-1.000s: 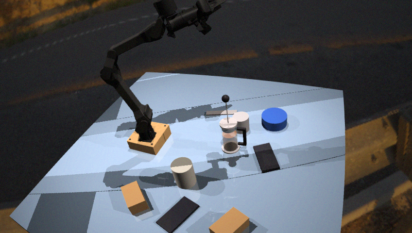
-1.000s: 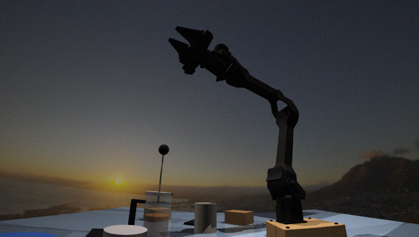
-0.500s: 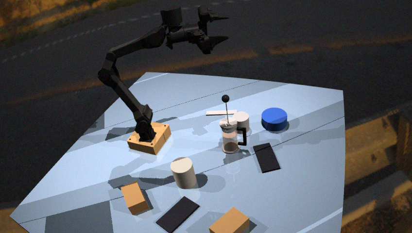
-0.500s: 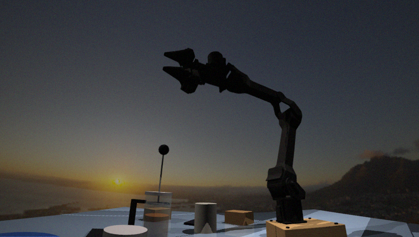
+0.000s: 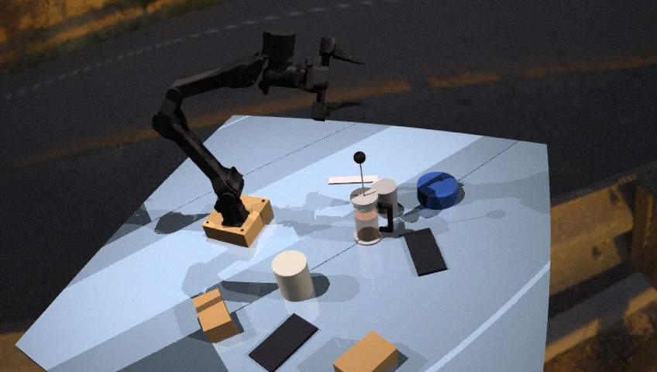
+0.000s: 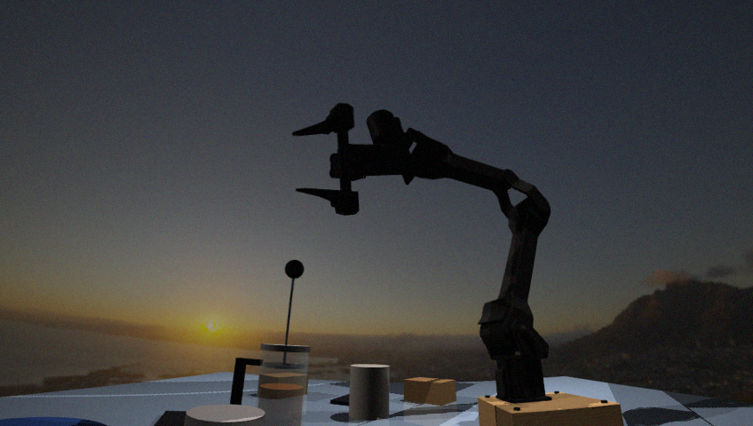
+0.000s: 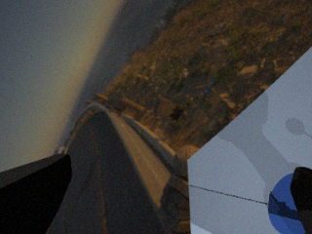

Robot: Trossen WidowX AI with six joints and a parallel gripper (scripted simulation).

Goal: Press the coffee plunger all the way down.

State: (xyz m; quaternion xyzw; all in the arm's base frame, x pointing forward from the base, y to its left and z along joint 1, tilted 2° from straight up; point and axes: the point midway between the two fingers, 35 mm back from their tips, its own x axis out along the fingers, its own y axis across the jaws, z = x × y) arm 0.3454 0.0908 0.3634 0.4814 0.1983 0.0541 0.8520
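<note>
The glass coffee press is 29 cm below my gripper tip and 4 cm to the right of it. The rest, counted from my gripper tip: blue disc (39 cm below, 15 cm ahead, 14 cm to the left); then cream cylinder (36 cm below, 25 cm to the right, 14 cm behind); then thin white bar (41 cm below, 19 cm to the left, 11 cm behind).
</note>
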